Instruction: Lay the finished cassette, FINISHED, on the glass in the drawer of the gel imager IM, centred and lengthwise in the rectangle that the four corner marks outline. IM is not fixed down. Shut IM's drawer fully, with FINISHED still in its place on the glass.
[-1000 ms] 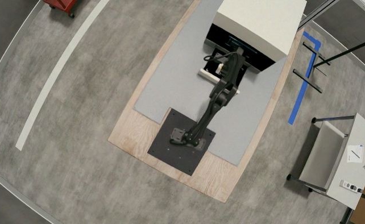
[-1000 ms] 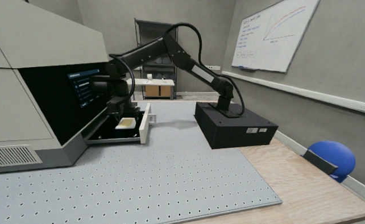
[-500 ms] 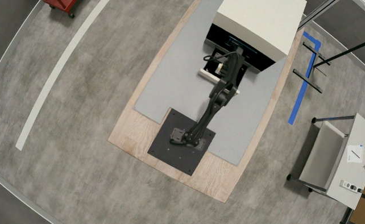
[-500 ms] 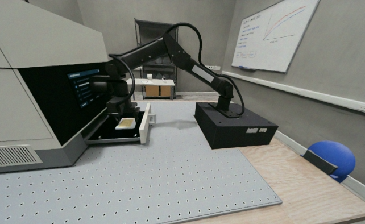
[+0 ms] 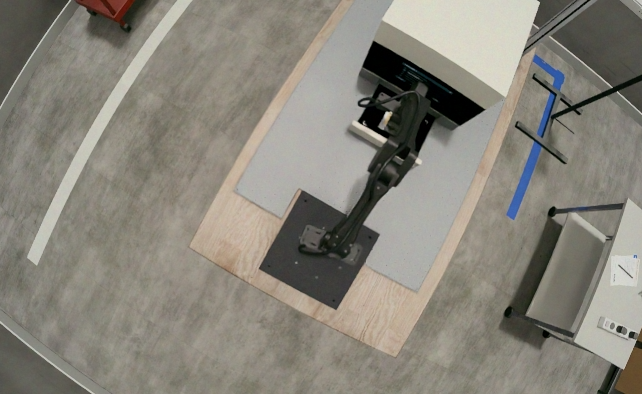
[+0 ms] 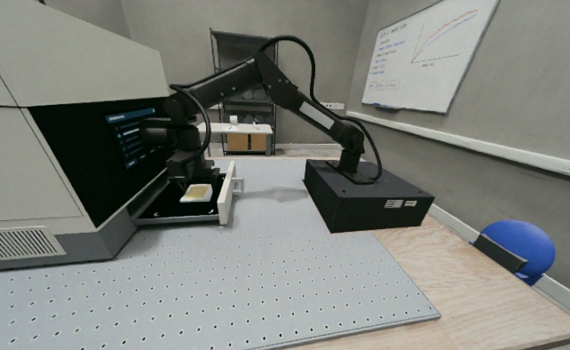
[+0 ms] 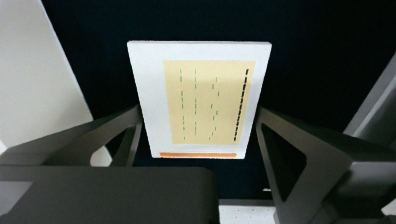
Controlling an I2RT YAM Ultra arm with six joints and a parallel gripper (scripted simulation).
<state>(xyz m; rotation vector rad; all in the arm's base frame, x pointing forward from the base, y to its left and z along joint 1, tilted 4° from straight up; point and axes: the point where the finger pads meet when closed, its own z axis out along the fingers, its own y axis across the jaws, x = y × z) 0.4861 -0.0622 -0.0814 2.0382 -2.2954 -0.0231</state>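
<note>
Right now the finished cassette is 10 mm below my hand. The rest, counted from my hand: drawer: 20 mm ahead, 10 mm above.
</note>
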